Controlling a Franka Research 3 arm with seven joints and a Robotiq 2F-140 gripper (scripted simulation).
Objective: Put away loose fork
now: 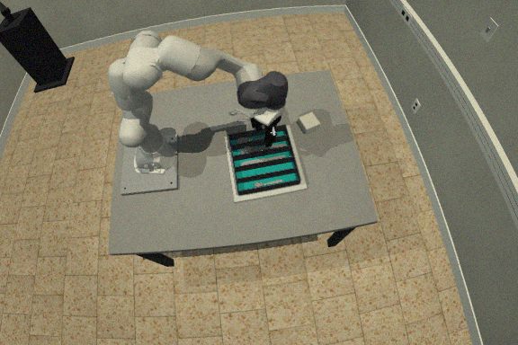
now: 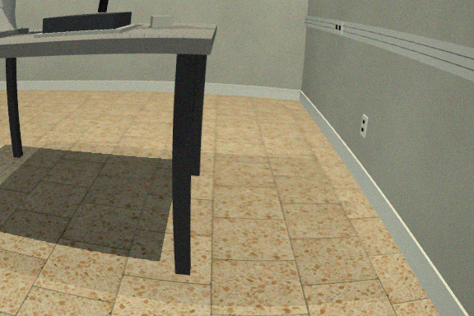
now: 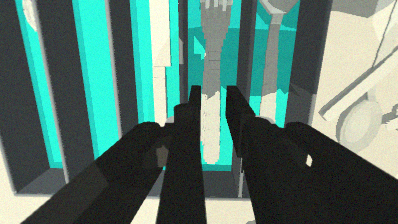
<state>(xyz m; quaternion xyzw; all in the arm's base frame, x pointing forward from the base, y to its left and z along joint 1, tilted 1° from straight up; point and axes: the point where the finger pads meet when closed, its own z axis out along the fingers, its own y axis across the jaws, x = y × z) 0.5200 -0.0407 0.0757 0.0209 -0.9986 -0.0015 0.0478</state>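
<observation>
Right now my hand is 1 cm past the knife, 6 cm to the left of it and 8 cm above it. From my hand the other things lie so: white box: 22 cm ahead, 11 cm to the left, 8 cm below.
</observation>
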